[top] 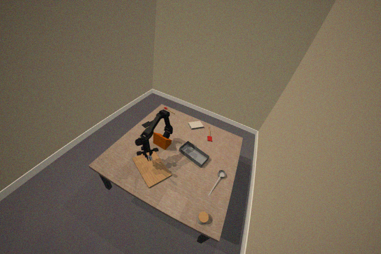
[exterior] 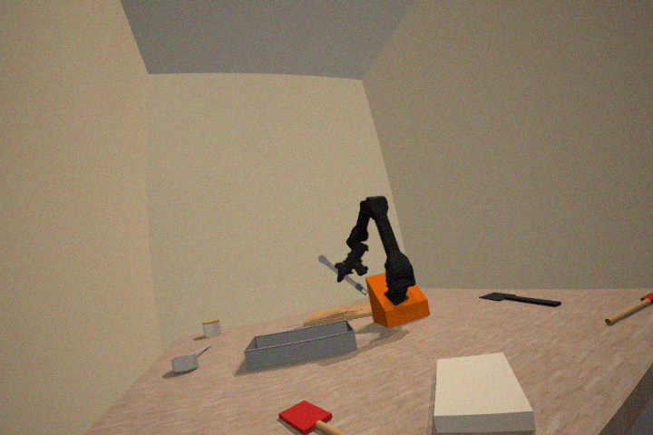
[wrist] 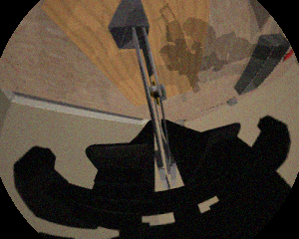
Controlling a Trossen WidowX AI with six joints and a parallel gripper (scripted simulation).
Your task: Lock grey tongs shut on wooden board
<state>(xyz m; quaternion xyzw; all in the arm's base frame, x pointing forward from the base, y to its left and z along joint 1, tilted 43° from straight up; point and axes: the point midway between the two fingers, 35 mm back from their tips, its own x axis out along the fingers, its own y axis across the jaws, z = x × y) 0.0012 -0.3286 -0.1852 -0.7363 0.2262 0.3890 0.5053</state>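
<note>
My gripper tip is now 3 cm to the right of the wooden board and 14 cm above it. Also, from my gripper tip: black spatula (34 cm behind, 62 cm to the left, 15 cm below); round cork-topped jar (60 cm ahead, 22 cm to the right, 12 cm below); grey roasting tin (33 cm ahead, 37 cm to the left, 12 cm below).
</note>
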